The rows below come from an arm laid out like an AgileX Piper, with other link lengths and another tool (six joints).
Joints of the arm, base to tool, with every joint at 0 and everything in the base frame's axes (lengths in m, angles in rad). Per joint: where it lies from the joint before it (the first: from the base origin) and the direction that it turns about. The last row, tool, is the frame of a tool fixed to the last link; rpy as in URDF.
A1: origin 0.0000 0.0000 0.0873 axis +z
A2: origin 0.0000 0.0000 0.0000 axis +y
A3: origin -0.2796 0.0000 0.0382 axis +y
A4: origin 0.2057 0.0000 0.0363 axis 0.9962 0 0.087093
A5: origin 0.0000 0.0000 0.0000 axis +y
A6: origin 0.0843 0.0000 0.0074 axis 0.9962 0 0.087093
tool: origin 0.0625 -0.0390 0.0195 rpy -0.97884 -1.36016 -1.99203
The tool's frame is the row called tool.
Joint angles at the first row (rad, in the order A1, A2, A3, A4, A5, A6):
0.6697 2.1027 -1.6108 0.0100 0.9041 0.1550
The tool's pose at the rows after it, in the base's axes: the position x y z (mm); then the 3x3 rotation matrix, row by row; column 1 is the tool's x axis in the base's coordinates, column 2 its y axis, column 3 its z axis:
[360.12, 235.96, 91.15], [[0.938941, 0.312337, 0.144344], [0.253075, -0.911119, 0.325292], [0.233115, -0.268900, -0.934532]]
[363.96, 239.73, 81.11], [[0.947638, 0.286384, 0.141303], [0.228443, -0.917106, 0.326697], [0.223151, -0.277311, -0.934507]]
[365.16, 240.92, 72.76], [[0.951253, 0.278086, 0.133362], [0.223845, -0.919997, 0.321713], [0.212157, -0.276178, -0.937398]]
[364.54, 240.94, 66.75], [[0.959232, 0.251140, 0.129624], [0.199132, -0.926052, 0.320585], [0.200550, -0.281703, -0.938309]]
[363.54, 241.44, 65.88], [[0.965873, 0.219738, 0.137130], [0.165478, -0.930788, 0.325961], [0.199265, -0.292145, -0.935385]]
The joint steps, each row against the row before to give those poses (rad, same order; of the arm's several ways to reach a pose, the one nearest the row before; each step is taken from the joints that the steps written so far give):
0.0000 0.0527 -0.0503 0.0110 -0.0024 0.0347
0.0000 0.0378 -0.0270 0.0062 -0.0052 0.0230
0.0000 0.0229 -0.0063 0.0021 -0.0057 0.0050
0.0000 0.0134 0.0000 0.0044 -0.0056 0.0240
0.0020 0.0016 0.0001 0.0023 -0.0064 0.0346

